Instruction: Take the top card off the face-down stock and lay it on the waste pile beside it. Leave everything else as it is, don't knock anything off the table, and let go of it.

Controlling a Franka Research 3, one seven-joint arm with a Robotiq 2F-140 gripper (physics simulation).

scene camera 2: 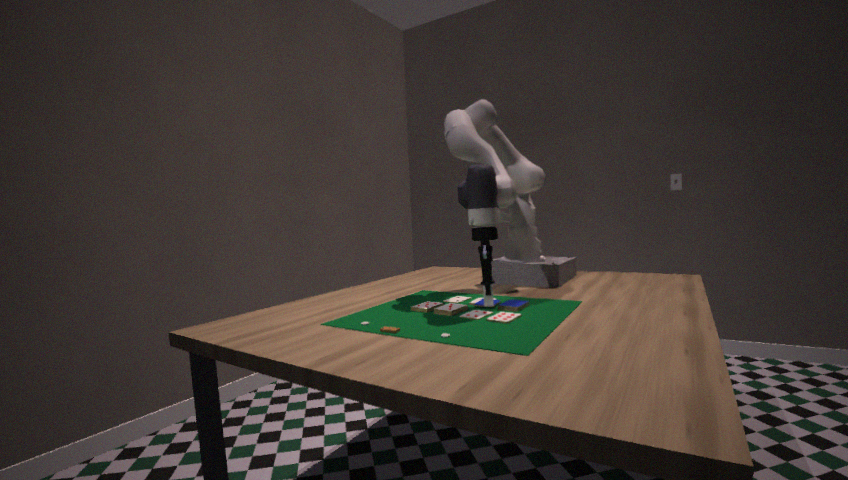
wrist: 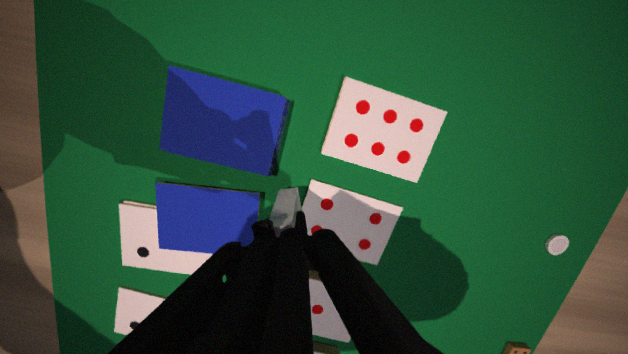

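The face-down stock (scene camera 2: 514,304) (wrist: 220,125) is a thick blue-backed stack. Beside it, a blue-backed card (wrist: 200,215) lies face down, overlapping the face-up white waste pile (wrist: 134,230). White shows along the pile's left and lower sides, with a black dot. The blue card's lower right part is hidden behind the fingers in the wrist view. My gripper (scene camera 2: 488,300) (wrist: 291,203) is shut and empty, pointing down. Its tips are low, by the blue card's right edge, between it and a four-dot red card (scene camera 2: 476,314) (wrist: 350,220). Whether they touch anything is unclear.
A six-dot red card (scene camera 2: 504,317) (wrist: 384,129) lies in front of the stock. Two face-up stacks (scene camera 2: 426,306) (scene camera 2: 450,308), a black-dot card (scene camera 2: 458,299) (wrist: 137,310), a domino (scene camera 2: 390,328) (wrist: 517,348) and white discs (scene camera 2: 365,322) (scene camera 2: 445,334) are on the green mat (scene camera 2: 535,333).
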